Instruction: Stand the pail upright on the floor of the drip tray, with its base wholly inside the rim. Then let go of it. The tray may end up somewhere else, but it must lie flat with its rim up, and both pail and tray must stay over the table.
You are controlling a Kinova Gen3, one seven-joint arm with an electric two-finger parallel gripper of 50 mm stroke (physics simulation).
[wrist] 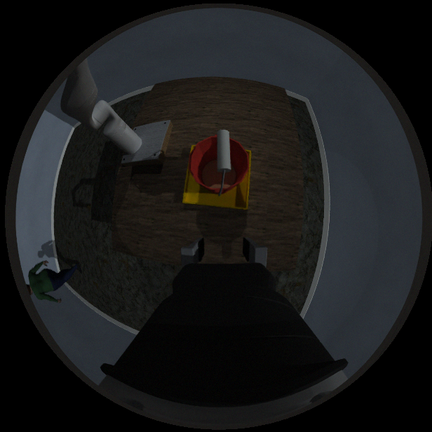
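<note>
The red pail stands upright within the yellow drip tray, its open mouth facing up. Its white handle grip is raised over the mouth on a thin grey bail. The tray lies flat on the table, rim up, and shows at the pail's near side and corners. The pail's base is hidden behind its wall, so its exact place against the rim is partly hidden. My gripper is open and empty, apart from the pail, on the near side of the tray in the view.
The wooden table lies under the tray. A grey plate on a wooden block carries the white arm at the left. A small figure in green is beyond the table at the lower left.
</note>
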